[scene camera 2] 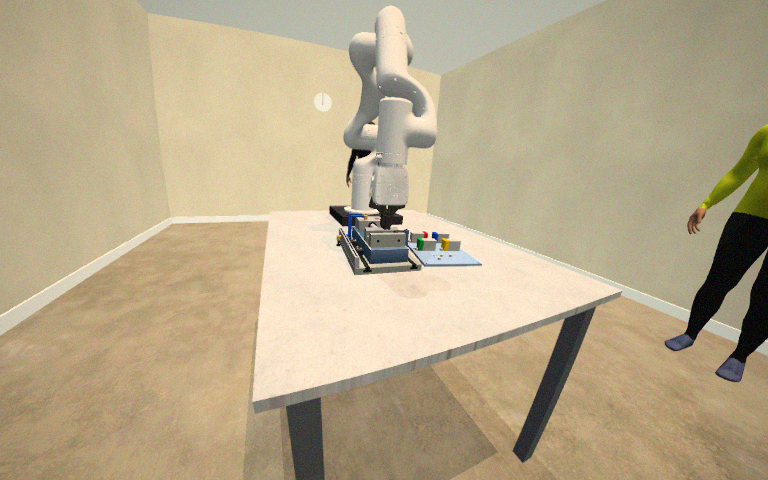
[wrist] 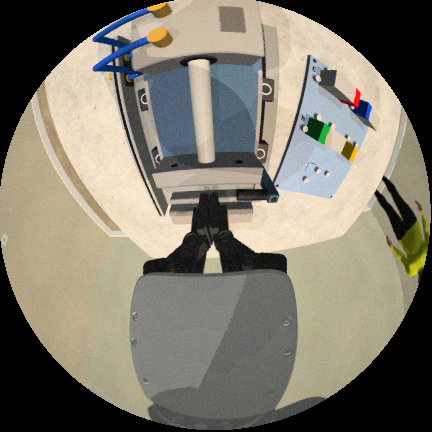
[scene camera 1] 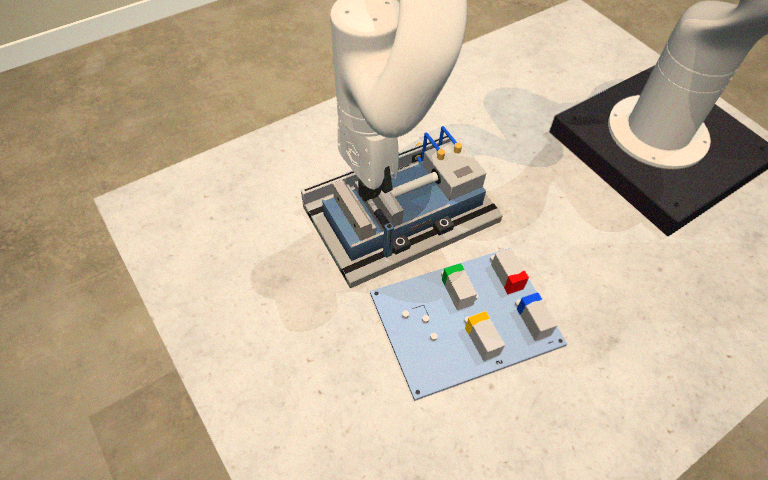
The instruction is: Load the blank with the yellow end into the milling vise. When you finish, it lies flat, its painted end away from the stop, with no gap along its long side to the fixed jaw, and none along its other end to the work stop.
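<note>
The blank with the yellow end (scene camera 1: 488, 341) (scene camera 2: 453, 245) (wrist: 350, 151) lies on the light blue board (scene camera 1: 396, 350) (scene camera 2: 453, 260) (wrist: 295, 175), near its printed 2 in scene camera 1. My gripper (scene camera 1: 369, 196) (scene camera 2: 386, 226) (wrist: 210, 202) is shut and empty. It points down over the vise, at the gap between the fixed jaw (scene camera 1: 353, 212) (scene camera 2: 388, 240) (wrist: 182, 216) and the moving jaw (scene camera 1: 391, 207) (wrist: 207, 177). The work stop's black rod (wrist: 251, 195) reaches into the gap from its blue post (scene camera 1: 388, 240) (wrist: 272, 198). The fingers hide part of the gap.
Blanks with a green end (scene camera 1: 460, 288), a red end (scene camera 1: 508, 270) and a blue end (scene camera 1: 538, 319) also lie on the board. The vise's cylinder block (scene camera 1: 461, 172) (wrist: 200, 35) carries blue hoses (scene camera 1: 424, 146) (wrist: 120, 52). The robot's black base plate (scene camera 1: 668, 203) is at the right in scene camera 1.
</note>
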